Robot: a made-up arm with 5 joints.
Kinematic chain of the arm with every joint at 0, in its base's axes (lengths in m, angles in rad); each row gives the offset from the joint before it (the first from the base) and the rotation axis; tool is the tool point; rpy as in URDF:
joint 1: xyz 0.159 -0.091 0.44 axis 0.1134 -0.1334 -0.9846
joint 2: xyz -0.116 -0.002 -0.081 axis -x
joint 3: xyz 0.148 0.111 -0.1 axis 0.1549 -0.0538 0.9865
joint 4: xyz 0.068 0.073 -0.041 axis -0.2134 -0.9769 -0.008
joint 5: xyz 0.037 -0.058 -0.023 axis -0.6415 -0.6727 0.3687
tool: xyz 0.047 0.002 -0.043 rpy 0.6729 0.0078 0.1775
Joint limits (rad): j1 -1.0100..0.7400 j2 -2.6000..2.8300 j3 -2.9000..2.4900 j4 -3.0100..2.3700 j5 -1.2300..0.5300
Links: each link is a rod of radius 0.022 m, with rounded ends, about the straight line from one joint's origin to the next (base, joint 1, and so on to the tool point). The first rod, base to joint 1, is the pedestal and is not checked.
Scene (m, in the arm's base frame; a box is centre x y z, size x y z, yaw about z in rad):
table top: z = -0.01
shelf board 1: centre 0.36 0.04 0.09 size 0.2 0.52 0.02 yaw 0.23
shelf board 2: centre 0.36 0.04 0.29 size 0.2 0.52 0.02 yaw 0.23
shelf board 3: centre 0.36 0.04 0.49 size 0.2 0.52 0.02 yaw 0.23
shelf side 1: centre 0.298 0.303 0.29 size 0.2 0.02 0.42 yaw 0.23
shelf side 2: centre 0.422 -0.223 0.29 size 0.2 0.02 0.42 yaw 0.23
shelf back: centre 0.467 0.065 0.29 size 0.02 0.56 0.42 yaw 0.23
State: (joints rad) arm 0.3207 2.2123 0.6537 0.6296 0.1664
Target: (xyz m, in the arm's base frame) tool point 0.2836 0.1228 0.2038
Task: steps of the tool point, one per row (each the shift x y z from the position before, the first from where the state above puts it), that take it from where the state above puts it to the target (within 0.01 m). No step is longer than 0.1 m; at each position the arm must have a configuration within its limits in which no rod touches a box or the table.
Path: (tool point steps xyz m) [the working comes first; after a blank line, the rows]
Joints at the target: 0.0954 0.3196 1.0830 0.8414 0.2728
Straight joint move there: touches shelf board 1.

1: -0.0321 0.0397 -0.0539
2: -0.0246 0.0558 -0.0333
3: -0.0142 0.0611 -0.0090
4: -0.0053 0.0542 0.0138
5: 0.0329 0.0371 -0.0116
6: 0.0171 0.0503 -0.0025
7: -0.0029 0.0561 0.0076
8: -0.0231 0.0538 0.0183
9: -0.0403 0.0434 0.0292
10: 0.0598 0.0253 -0.0019
11: 0.0658 0.0041 0.0019

